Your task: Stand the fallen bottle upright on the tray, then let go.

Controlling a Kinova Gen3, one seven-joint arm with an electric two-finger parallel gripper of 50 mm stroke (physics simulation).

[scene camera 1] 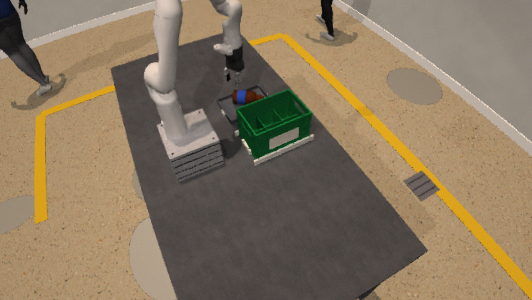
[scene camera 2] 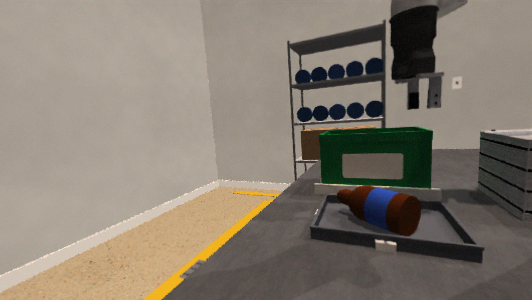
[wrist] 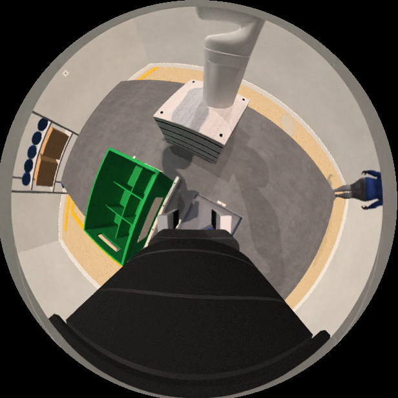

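Seen in the pictures: gripper, fingertip midpoint: (scene camera 1: 233,82) (scene camera 2: 422,108); arm's base at its link origin: (scene camera 1: 176,131).
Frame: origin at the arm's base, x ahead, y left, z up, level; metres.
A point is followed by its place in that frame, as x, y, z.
A brown bottle (scene camera 1: 245,97) {0.363, 0.203, -0.094} (scene camera 2: 382,207) {0.358, 0.275, -0.102} with a blue label lies on its side on the dark grey tray (scene camera 1: 227,108) {0.267, 0.224, -0.155} (scene camera 2: 430,249) {0.288, 0.303, -0.149} (wrist: 202,208). In scene camera 2 its neck points left, towards the green crate's side of the tray, and its base faces the camera at the right. In the wrist view a sliver of blue shows beside the right finger; the rest of the bottle is hidden. My gripper (scene camera 1: 233,79) {0.296, 0.138, 0.070} (scene camera 2: 423,106) {0.296, 0.138, 0.070} (wrist: 194,216) is open and empty, pointing down, well above the tray and the bottle, touching neither.
A green divided crate (scene camera 1: 257,142) {0.307, -0.157, -0.029} (scene camera 2: 375,140) {0.396, 0.045, -0.005} (wrist: 100,200) stands right beside the tray, with pale strips along its base. The arm's layered base block (scene camera 1: 200,162) {0.061, -0.125, -0.091} (scene camera 2: 505,175) {0.142, 0.028, -0.088} (wrist: 187,137) stands on the same table. A shelf rack (scene camera 2: 384,55) stands by the wall behind.
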